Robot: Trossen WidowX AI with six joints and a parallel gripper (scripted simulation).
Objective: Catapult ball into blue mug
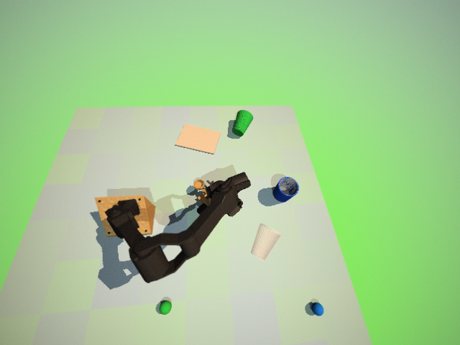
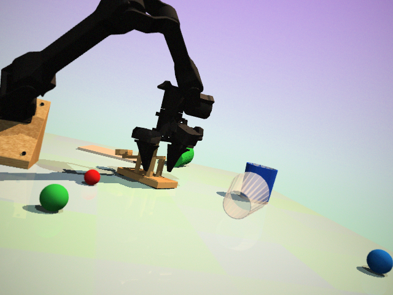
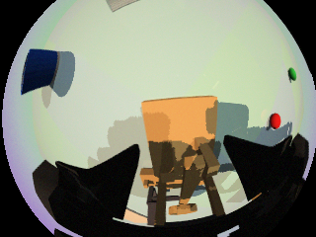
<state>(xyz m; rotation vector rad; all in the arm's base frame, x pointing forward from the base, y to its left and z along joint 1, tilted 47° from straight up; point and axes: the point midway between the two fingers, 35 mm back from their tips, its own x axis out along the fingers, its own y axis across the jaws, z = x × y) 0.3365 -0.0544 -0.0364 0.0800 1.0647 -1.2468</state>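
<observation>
My gripper tip is now 3 cm past the catapult frame, 3 cm to the right of it and 5 cm below it. The rest, counted from my gripper tip: blue mug 30 cm ahead, 3 cm to the left; wooden catapult 4 cm behind, 6 cm to the left, 2 cm above; red ball 16 cm behind, 12 cm to the right, 2 cm below.
</observation>
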